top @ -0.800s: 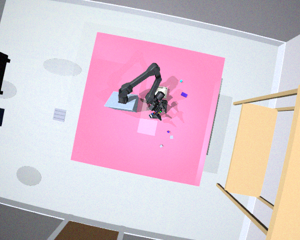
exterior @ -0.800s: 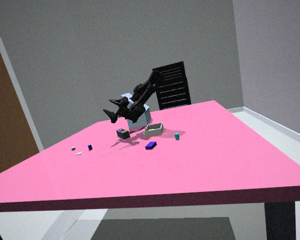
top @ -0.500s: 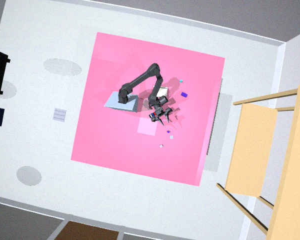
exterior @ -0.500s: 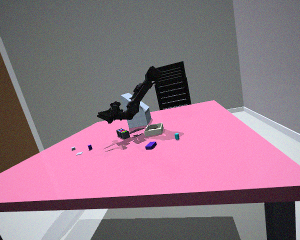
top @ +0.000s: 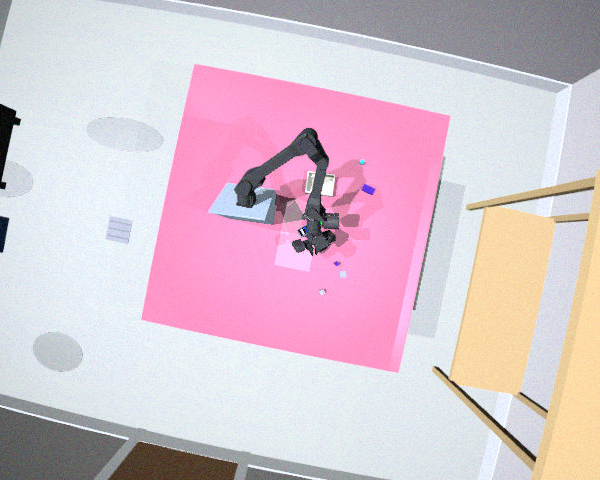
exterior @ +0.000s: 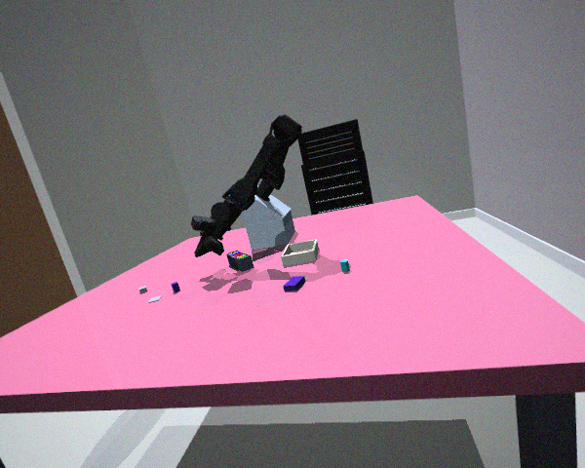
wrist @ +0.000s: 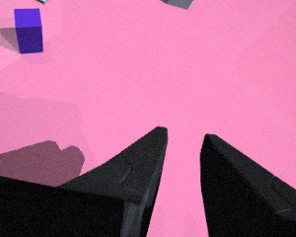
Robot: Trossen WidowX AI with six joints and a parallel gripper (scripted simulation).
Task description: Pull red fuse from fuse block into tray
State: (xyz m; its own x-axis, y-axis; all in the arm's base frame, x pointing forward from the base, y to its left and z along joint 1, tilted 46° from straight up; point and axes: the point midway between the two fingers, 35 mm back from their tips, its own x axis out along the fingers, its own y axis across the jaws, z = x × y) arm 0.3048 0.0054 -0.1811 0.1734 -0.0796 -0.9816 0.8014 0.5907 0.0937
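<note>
Right now my gripper tip is 5 cm past the red fuse, 12 cm to the right of it and 5 cm above it. From my gripper tip the other things lie so: purple block: 19 cm ahead, 37 cm to the left, 6 cm below; then small dark blue piece: 12 cm ahead, 2 cm to the right, 6 cm below; then white tray: 5 cm behind, 34 cm to the left, 7 cm below.
</note>
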